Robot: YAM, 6 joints.
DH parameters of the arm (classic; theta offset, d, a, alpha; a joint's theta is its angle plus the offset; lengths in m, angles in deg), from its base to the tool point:
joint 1: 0 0.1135 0.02 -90
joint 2: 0 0 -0.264 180
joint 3: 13.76 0 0.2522 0
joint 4: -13.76 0 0.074 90
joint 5: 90 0 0 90
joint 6: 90 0.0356 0 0
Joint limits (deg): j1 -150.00..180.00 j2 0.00..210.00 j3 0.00..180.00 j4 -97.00..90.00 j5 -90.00..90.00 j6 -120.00..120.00
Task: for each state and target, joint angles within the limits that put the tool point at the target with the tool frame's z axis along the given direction. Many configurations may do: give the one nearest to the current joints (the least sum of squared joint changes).
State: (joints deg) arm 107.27 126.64 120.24 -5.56 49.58 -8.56
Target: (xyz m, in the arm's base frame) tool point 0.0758 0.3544 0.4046 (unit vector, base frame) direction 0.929 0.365 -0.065
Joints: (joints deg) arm 82.87 90.36 85.58 -2.98 61.19 -8.56
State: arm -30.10 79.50 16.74 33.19 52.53 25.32
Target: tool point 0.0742 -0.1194 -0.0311 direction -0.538 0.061 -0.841
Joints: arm -52.48 129.03 24.64 -9.70 22.92 25.32
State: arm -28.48 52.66 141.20 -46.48 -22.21 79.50
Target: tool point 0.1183 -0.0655 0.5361 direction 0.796 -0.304 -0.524
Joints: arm -31.29 71.91 123.67 -83.77 -8.83 79.50
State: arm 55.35 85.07 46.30 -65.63 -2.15 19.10
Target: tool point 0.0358 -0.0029 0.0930 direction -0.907 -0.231 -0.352
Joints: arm 4.47 99.88 12.74 -71.97 9.18 19.10
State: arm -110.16 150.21 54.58 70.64 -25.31 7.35
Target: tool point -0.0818 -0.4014 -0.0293 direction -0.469 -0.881 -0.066
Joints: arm -99.98 154.63 60.77 89.88 18.01 7.35
